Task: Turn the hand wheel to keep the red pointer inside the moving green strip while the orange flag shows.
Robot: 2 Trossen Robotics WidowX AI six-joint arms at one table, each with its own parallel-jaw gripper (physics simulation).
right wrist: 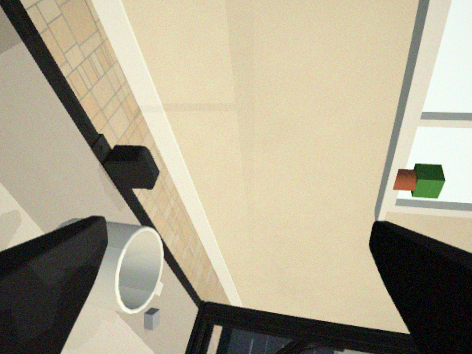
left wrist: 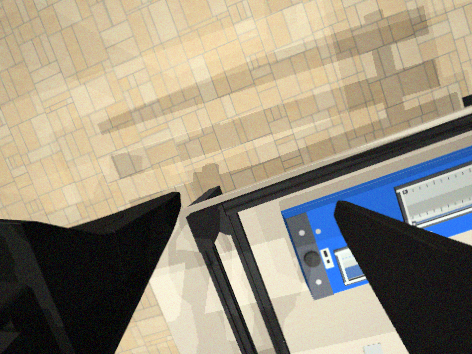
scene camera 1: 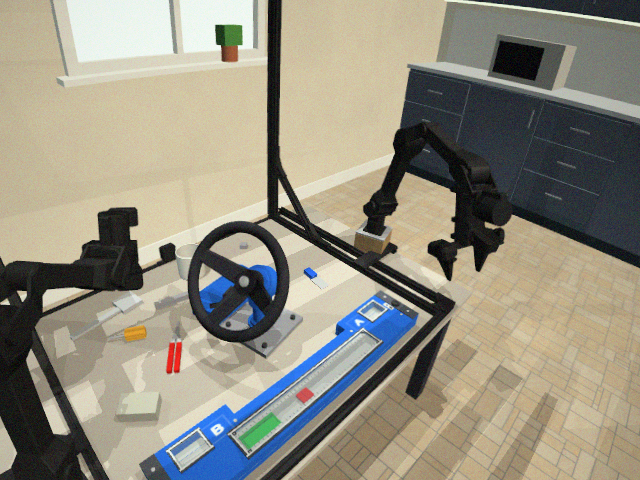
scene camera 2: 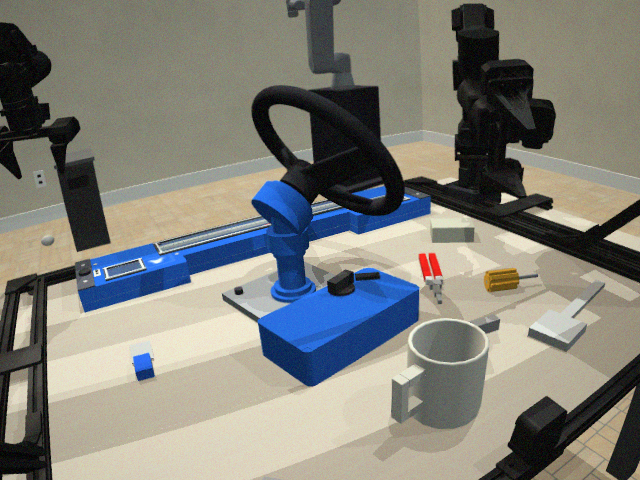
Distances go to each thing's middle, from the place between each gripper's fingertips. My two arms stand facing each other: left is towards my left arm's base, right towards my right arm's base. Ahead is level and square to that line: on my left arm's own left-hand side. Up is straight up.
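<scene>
Right hand 210 mm above orange-handled screwdriver point(scene camera 2: 505, 279), 70 mm short of it, 100 mm to the left of it. From right hand: mug point(scene camera 2: 442, 387), 170 mm below, 190 mm to the left, 20 mm behind; black hand wheel point(scene camera 2: 310, 180), 20 mm below, 290 mm ahead, 70 mm to the left.
My left gripper in sight, 41 cm past black hand wheel, 36 cm to the left of it. From left hand: orange-handled screwdriver 18 cm below, 63 cm behind, 52 cm to the right; mug 15 cm below, 72 cm behind, 23 cm to the right.
</scene>
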